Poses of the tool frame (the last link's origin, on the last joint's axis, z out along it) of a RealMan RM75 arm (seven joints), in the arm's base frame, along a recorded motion.
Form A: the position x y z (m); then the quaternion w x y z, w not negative.
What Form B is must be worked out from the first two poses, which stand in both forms.
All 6 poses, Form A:
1: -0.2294, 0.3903, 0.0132, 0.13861, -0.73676, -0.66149, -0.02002
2: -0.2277, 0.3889, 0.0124, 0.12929, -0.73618, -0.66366, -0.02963
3: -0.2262, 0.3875, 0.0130, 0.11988, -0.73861, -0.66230, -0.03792
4: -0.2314, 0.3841, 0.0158, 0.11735, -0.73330, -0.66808, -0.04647
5: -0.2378, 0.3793, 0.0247, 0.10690, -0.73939, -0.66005, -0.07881
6: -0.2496, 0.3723, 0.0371, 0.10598, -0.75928, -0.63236, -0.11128
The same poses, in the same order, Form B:
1: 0.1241, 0.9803, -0.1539, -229.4; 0.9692, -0.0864, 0.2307, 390.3; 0.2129, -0.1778, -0.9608, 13.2; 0, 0, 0, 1
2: 0.1174, 0.9848, -0.1280, -227.7; 0.9695, -0.0857, 0.2297, 388.9; 0.2152, -0.1510, -0.9648, 12.4; 0, 0, 0, 1
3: 0.1198, 0.9875, -0.1028, -226.2; 0.9693, -0.0940, 0.2273, 387.5; 0.2148, -0.1269, -0.9684, 13.0; 0, 0, 0, 1
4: 0.1030, 0.9907, -0.0886, -231.4; 0.9689, -0.0798, 0.2342, 384.1; 0.2250, -0.1100, -0.9681, 15.8; 0, 0, 0, 1
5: 0.1162, 0.9929, -0.0246, -237.8; 0.9592, -0.1058, 0.2621, 379.3; 0.2577, -0.0540, -0.9647, 24.7; 0, 0, 0, 1
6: 0.1755, 0.9839, 0.0350, -249.6; 0.9367, -0.1778, 0.3017, 372.3; 0.3030, -0.0202, -0.9528, 37.1; 0, 0, 0, 1
